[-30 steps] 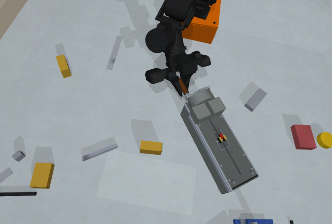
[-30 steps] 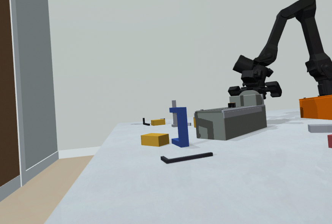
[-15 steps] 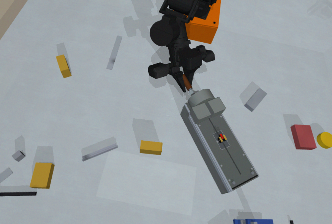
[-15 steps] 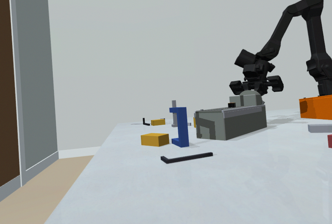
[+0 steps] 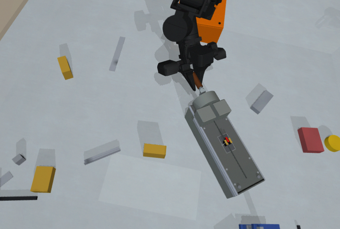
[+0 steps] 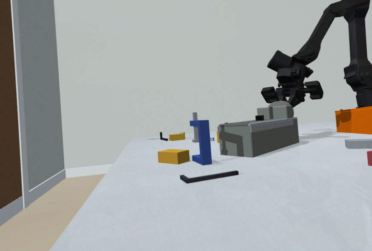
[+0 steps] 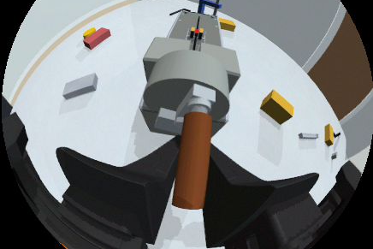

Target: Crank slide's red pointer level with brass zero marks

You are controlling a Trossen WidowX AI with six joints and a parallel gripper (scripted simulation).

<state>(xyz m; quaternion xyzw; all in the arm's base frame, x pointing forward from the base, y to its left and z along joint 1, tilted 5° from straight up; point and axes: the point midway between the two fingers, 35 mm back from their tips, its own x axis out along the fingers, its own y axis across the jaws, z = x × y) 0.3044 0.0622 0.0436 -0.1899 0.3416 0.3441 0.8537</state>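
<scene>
Now: gripper tip 11 cm short of the red pointer, 12 cm to the right of it and 1 cm above it. The rest, counted from my gripper tip: brown handle: 1 cm behind, 1 cm to the right, 3 cm above; then grey block: 11 cm behind, 22 cm to the left, 8 cm below; then blue clamp: 27 cm ahead, 26 cm to the left, 4 cm below.
</scene>
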